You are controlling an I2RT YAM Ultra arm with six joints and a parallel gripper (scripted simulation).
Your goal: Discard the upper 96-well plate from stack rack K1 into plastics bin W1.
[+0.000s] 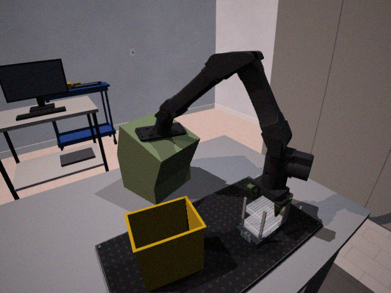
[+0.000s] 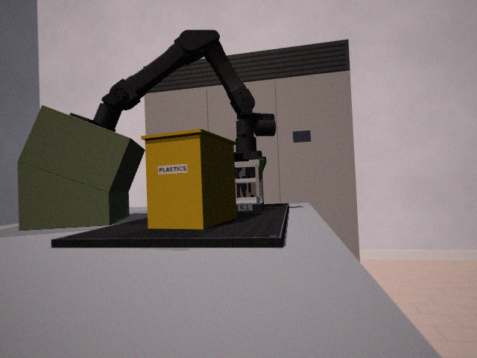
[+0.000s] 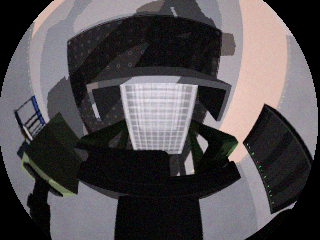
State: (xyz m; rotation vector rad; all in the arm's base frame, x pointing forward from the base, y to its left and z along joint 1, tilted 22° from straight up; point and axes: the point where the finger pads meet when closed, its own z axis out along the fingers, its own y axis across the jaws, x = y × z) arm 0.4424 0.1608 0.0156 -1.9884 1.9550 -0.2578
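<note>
Right now the yellow plastics bin is 33 cm to the right of my hand and 6 cm behind it. Round my hand: 96-well plate right at my hand.
</note>
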